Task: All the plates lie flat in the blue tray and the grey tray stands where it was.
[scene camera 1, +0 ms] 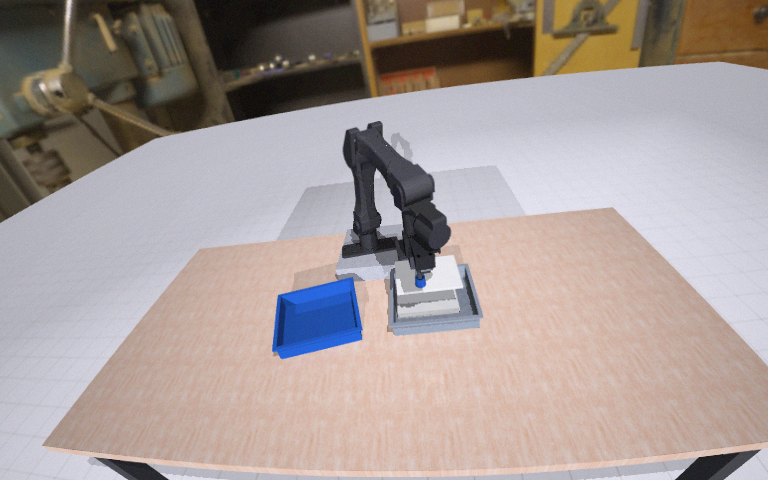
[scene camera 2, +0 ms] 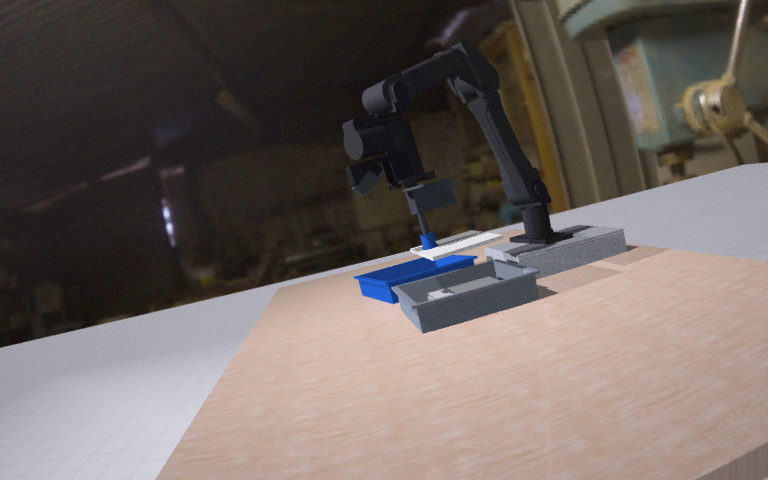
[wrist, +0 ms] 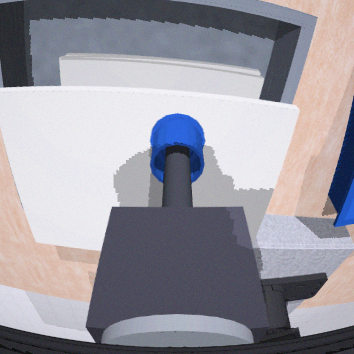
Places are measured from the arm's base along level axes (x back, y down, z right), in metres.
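Pixels of known places: end effector, tool point: [scene camera 1: 420, 286] [wrist: 176, 129]; arm's base, origin of the base link: [scene camera 1: 370, 248] [scene camera 2: 540, 239].
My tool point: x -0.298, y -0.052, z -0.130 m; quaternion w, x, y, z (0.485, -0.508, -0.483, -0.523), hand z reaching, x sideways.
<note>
Ahead of a thing's pixels: the offset from my tool point to its top centre. Level surfaces: height alone.
My gripper, a blue suction cup [scene camera 1: 420, 281] [scene camera 2: 428, 243] [wrist: 177, 145], is shut on a white plate @(dy -0.017, dx +0.038, dz -0.025 m) [scene camera 1: 446, 275] [scene camera 2: 465, 243] [wrist: 75, 150]. The plate hangs roughly level above the grey tray @(dy +0.057, dx +0.031, dz -0.034 m) [scene camera 1: 436, 328] [scene camera 2: 475, 304] [wrist: 306, 37], clear of its rim. More white plates @(dy +0.084, dx +0.052, dz -0.018 m) [scene camera 1: 427, 307] [scene camera 2: 440, 294] [wrist: 160, 79] lie stacked in the grey tray, partly hidden under the held plate; I cannot tell how many. The blue tray @(dy +0.057, dx +0.038, dz +0.307 m) [scene camera 1: 320, 319] [scene camera 2: 376, 288] [wrist: 346, 200] stands beside the grey tray, and no plate shows in it in scene camera 1.
The arm's pale grey base block [scene camera 1: 351, 270] [scene camera 2: 583, 252] [wrist: 300, 257] stands behind the two trays. A narrow strip of the wooden table @(dy +0.107 m) [scene camera 1: 374, 316] separates the trays. The table's front edge lies well in front of them.
</note>
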